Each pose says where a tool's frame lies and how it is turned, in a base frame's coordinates. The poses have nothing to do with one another.
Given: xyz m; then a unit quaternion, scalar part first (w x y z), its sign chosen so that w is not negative.
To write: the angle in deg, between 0 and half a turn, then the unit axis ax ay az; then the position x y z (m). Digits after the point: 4 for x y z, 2 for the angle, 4 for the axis.
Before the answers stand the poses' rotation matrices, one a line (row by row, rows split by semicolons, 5 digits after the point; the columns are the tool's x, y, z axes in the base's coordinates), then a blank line. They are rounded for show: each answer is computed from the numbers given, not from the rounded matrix.
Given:
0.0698, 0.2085, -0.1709, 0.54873, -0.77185, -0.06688, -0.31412
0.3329, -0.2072, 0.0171, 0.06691, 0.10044, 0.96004, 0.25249
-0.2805, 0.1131, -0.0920, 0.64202, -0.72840, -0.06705, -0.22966
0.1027, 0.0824, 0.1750, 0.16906, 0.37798, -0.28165, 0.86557
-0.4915, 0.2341, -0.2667, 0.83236, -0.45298, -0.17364, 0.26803
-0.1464, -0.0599, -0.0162, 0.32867, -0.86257, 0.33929, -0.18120
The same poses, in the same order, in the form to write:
0.79371 0.44798 0.41151; -0.24149 -0.38885 0.88909; 0.55830 -0.80506 -0.20045
-0.97087 0.15907 0.17919; 0.22664 0.85232 0.47136; -0.07775 0.49825 -0.86354
0.88552 0.39257 0.24847; -0.19722 -0.16663 0.96610; 0.42067 -0.90450 -0.07013
-0.65710 -0.50559 0.55911; 0.07975 -0.78418 -0.61539; 0.74958 -0.35978 0.55560
0.79602 -0.28888 -0.53188; 0.60350 0.44594 0.66100; 0.04624 -0.84716 0.52932
0.70410 -0.46621 0.53562; -0.70443 -0.55372 0.44404; 0.08957 -0.68996 -0.71829

113.44, -0.9233, -0.0800, -0.3757, 0.0698, 0.2085, -0.1709
172.33, 0.1007, 0.9622, 0.2531, 0.3329, -0.2072, 0.0171
100.11, -0.9501, -0.0875, -0.2995, -0.2805, 0.1131, -0.0920
160.53, 0.3835, -0.2858, 0.8782, 0.1027, 0.0824, 0.1750
67.32, -0.8173, -0.3133, 0.4836, -0.4915, 0.2341, -0.2667
141.62, -0.9133, 0.3592, -0.1919, -0.1464, -0.0599, -0.0162

